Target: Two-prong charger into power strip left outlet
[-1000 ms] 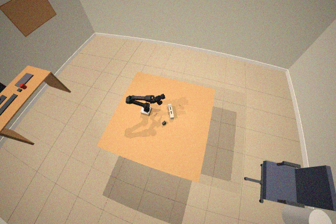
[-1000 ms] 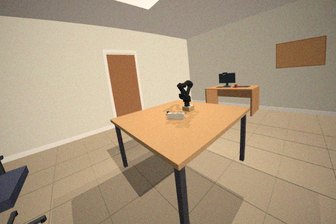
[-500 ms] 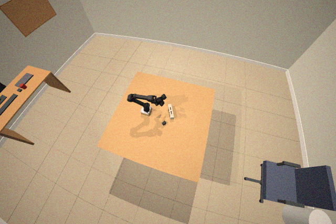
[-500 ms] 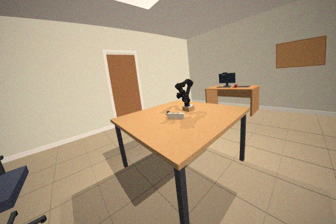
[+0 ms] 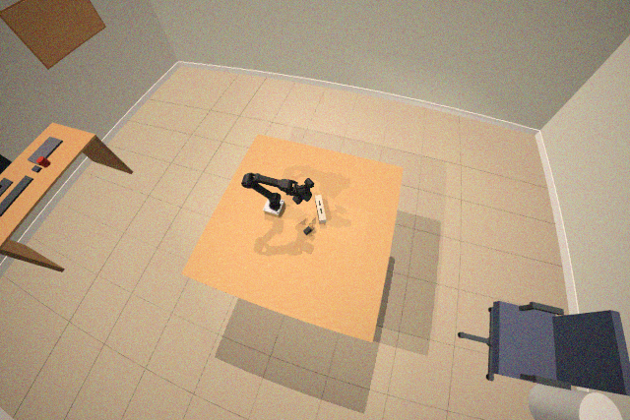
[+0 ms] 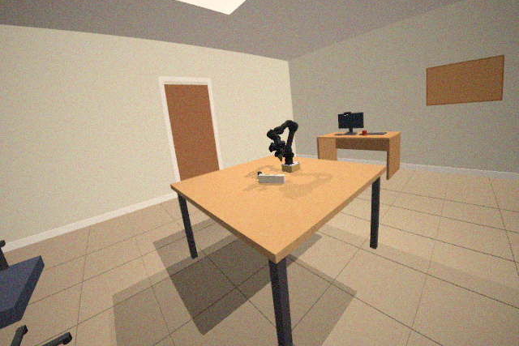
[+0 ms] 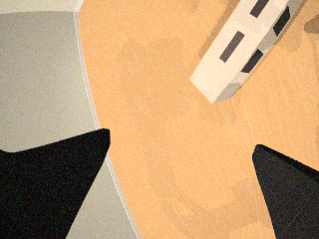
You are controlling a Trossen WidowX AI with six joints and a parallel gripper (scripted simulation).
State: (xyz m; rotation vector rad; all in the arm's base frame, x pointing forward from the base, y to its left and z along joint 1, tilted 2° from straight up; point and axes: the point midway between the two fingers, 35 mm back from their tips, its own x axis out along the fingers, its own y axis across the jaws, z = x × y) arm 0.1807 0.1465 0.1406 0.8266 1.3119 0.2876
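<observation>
Right now my gripper tip is 10 cm short of the black two-prong charger, 20 cm to the left of it and 15 cm above it.
</observation>
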